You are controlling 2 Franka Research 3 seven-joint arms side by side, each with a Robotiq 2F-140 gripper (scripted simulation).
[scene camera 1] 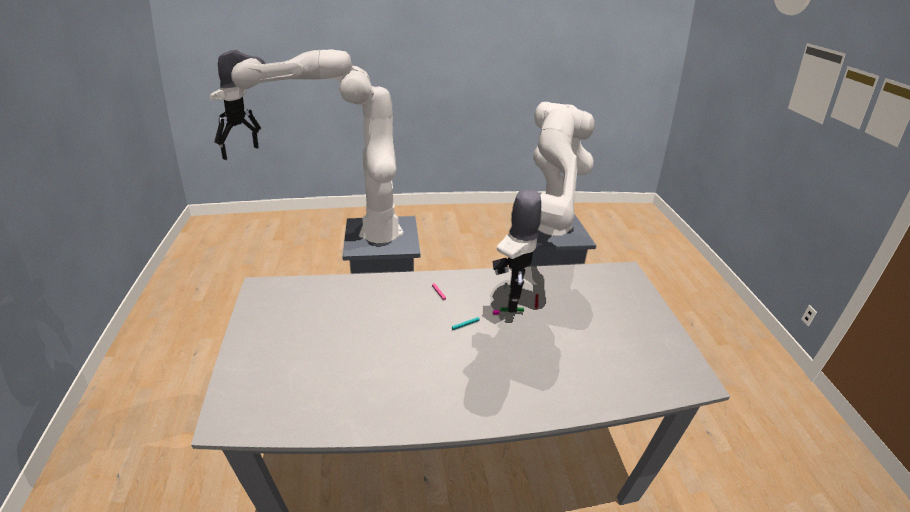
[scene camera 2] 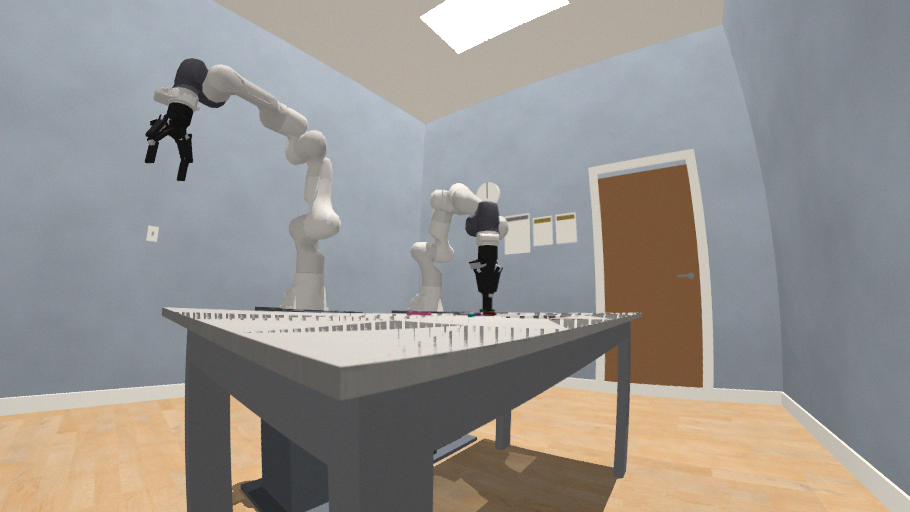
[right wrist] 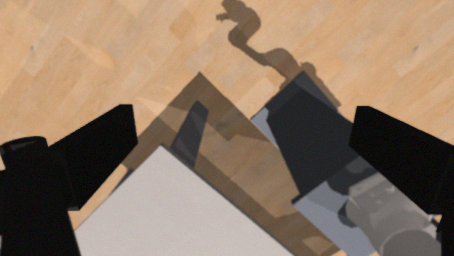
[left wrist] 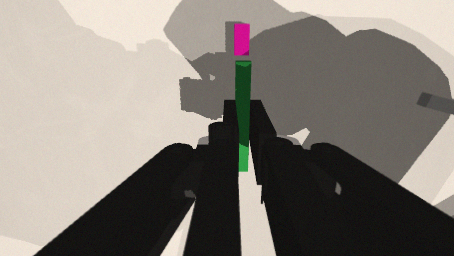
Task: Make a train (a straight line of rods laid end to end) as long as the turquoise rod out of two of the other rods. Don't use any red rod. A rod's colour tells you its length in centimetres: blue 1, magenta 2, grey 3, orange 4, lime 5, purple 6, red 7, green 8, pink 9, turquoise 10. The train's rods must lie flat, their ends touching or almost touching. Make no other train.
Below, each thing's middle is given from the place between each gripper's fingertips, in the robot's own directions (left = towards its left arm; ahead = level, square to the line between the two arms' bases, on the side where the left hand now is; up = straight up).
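Green rod [left wrist: 242, 68]: 3 cm below my left hand [scene camera 2: 487, 311].
My right gripper [scene camera 2: 166, 172] is 39 cm above the green rod, 57 cm short of it and 98 cm to the right of it.
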